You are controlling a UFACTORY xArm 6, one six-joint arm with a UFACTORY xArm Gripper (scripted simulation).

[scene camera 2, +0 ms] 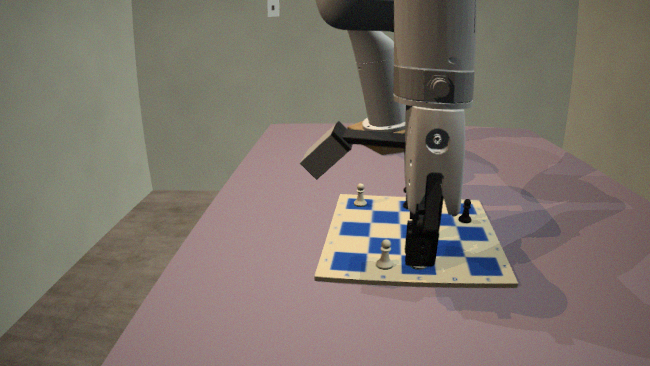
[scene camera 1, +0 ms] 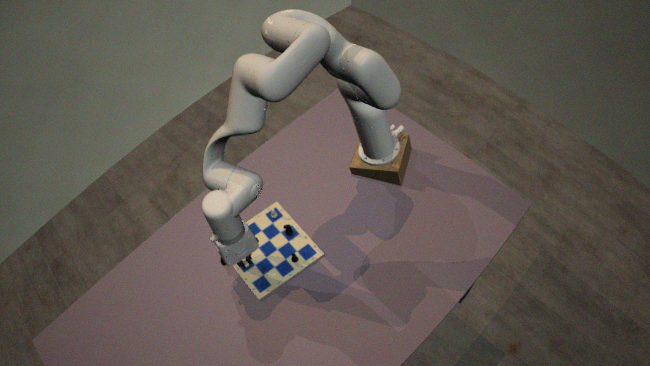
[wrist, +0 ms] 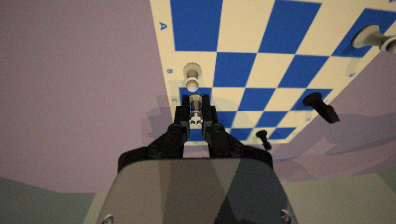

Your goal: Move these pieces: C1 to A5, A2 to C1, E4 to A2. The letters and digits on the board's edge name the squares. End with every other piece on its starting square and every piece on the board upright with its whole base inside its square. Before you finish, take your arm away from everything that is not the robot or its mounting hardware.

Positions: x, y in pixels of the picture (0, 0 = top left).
Scene:
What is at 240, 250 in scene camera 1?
My gripper.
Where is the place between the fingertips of my gripper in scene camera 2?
419, 259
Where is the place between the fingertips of my gripper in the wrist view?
195, 104

